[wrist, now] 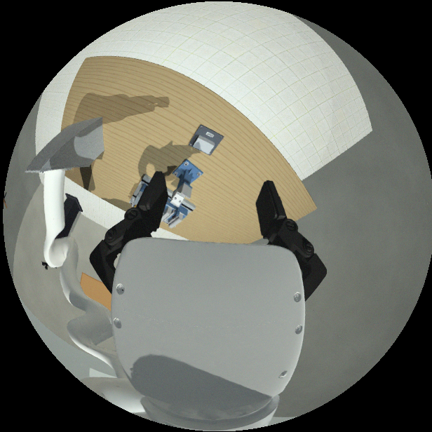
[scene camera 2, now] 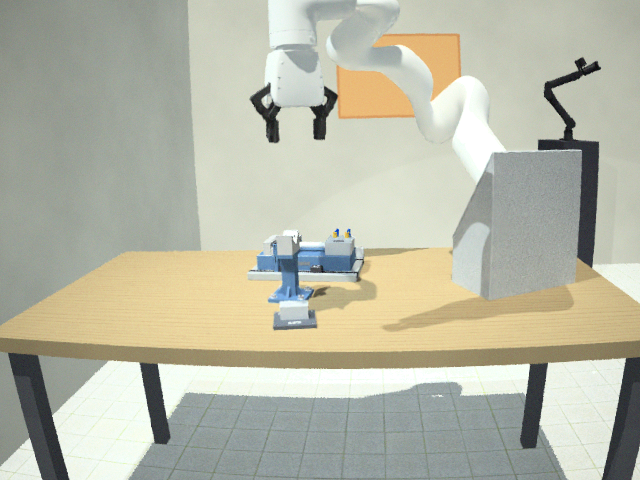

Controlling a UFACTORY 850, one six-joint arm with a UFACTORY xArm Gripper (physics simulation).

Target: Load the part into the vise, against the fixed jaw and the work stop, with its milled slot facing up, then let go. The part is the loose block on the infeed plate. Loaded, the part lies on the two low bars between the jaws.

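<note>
The part, a light grey block [scene camera 2: 293,310] [wrist: 204,145], lies on the dark infeed plate [scene camera 2: 279,324] [wrist: 217,141] near the table's front edge. Its milled slot cannot be made out. The vise [scene camera 2: 310,259] stands farther back, with a blue body and grey jaws. In the wrist view the vise [wrist: 173,216] is partly covered by a finger and the pedestal's head. The bars between its jaws cannot be made out. My gripper [scene camera 2: 296,138] [wrist: 213,186] is wide open and empty, high above the table, the vise and the pedestal.
A blue pedestal [scene camera 2: 289,276] [wrist: 186,172] with a grey head stands between the infeed plate and the vise. A large grey housing [scene camera 2: 532,222] [wrist: 85,147] stands at the table's right in the scene view. A black arm on a dark column stands behind it.
</note>
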